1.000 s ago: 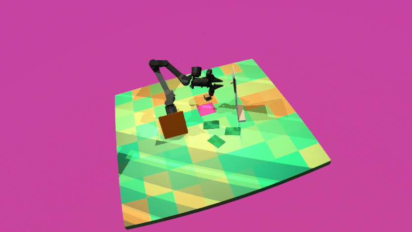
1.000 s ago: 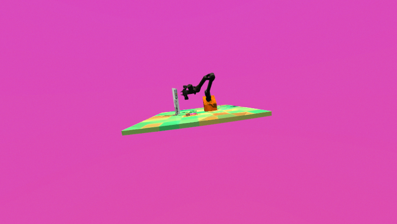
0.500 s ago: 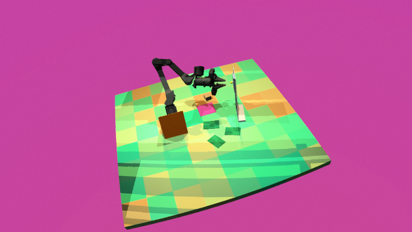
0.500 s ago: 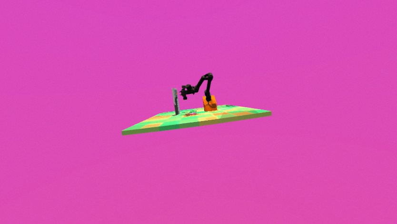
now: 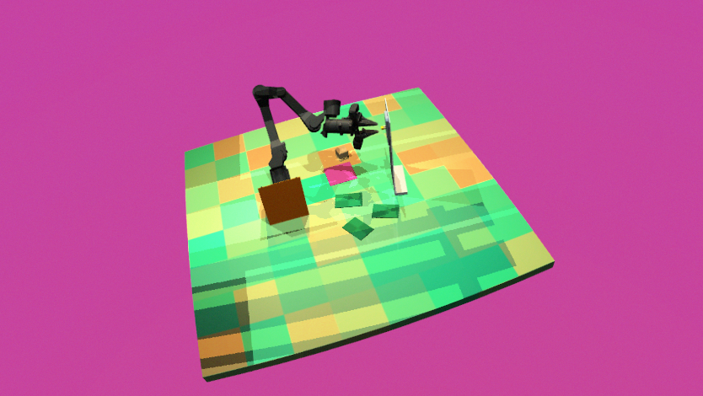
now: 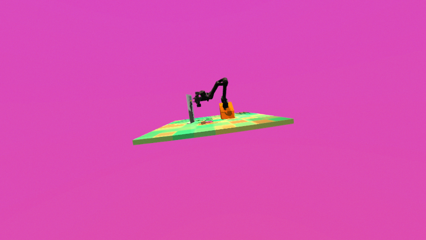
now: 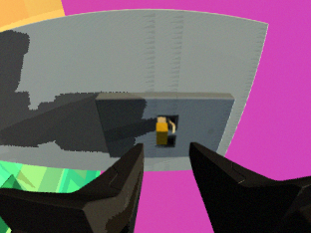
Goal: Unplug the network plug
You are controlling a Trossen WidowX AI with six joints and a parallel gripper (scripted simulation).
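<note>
The network plug lies 30 mm ahead of my gripper tip and 10 mm to the right of it. The rest, counted from my gripper tip: grey panel (110 mm below, 40 mm ahead, 20 mm to the right); then pink marked square (280 mm below, 150 mm to the left, 130 mm behind).
</note>
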